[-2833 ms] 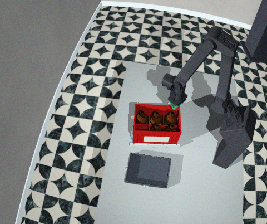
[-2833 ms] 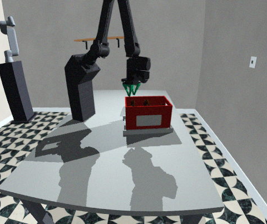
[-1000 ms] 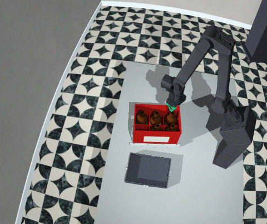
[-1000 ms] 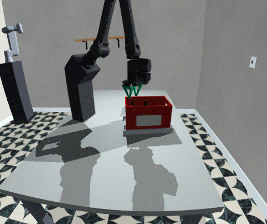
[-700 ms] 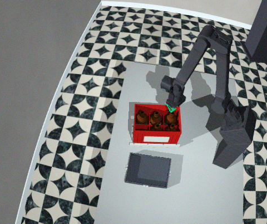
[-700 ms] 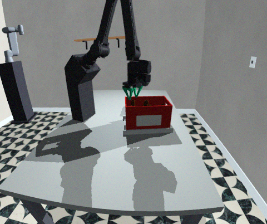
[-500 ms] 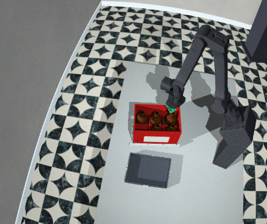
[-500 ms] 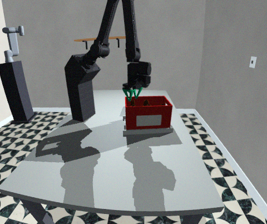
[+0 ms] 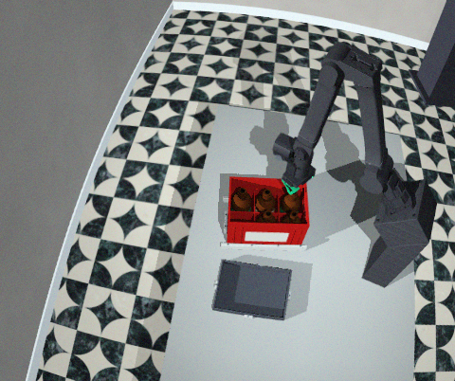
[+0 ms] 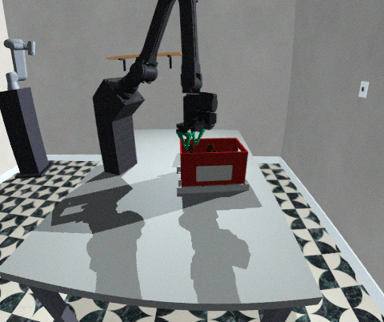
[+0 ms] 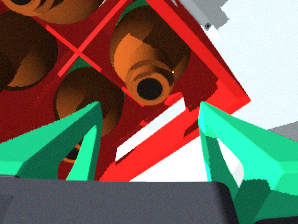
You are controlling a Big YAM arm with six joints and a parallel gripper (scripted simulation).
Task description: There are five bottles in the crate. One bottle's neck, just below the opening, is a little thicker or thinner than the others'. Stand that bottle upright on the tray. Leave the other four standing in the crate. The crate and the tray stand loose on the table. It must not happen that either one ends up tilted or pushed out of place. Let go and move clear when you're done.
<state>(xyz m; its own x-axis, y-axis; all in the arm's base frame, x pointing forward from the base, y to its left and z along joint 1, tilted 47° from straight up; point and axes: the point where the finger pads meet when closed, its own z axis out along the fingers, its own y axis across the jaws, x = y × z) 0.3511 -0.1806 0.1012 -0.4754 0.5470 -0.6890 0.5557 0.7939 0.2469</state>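
Now: the glass bottle 100 mm ahead of my hand and 110 mm below it. Round my hand: crate: 100 mm ahead, 40 mm to the left, 110 mm below; dark grey tray: 160 mm ahead, 300 mm to the left, 180 mm below.
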